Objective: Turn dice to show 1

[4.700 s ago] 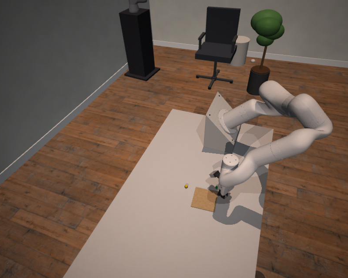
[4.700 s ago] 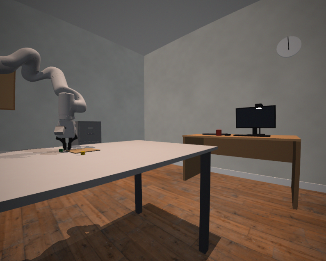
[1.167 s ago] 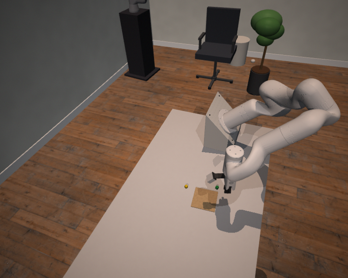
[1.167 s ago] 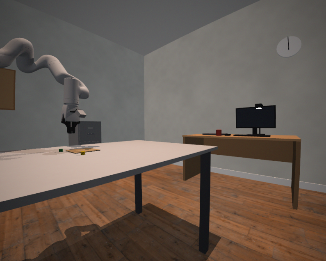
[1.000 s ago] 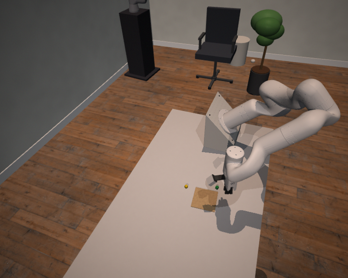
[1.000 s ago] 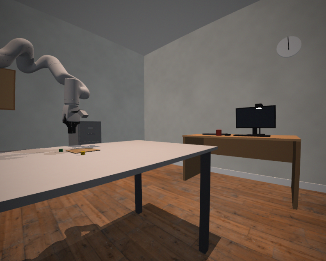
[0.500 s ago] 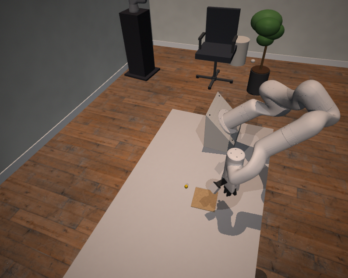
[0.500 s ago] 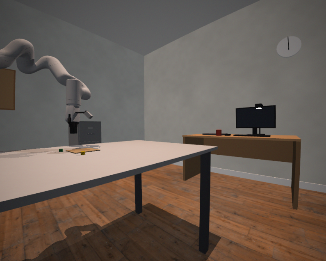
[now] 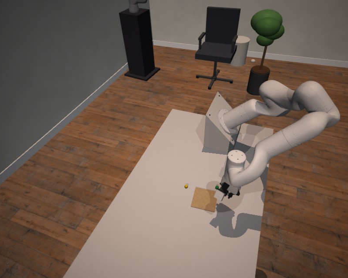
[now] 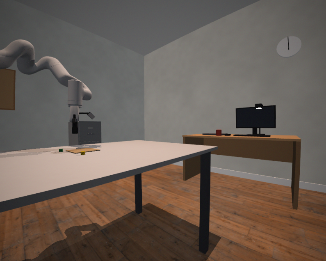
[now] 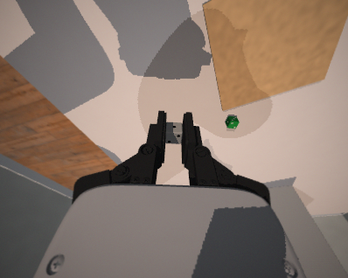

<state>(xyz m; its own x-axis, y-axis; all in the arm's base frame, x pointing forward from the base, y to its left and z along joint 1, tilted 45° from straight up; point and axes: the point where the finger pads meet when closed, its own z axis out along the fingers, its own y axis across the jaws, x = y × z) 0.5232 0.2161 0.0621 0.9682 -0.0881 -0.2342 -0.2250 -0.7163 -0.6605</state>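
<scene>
The green die is 11 cm below my hand, 9 cm to the right of it and 9 cm behind it. The rest, counted from my hand: mat 13 cm to the right, 11 cm below, 2 cm ahead; white die 1 cm below, 1 cm behind; yellow die 26 cm to the right, 11 cm below, 1 cm behind.
</scene>
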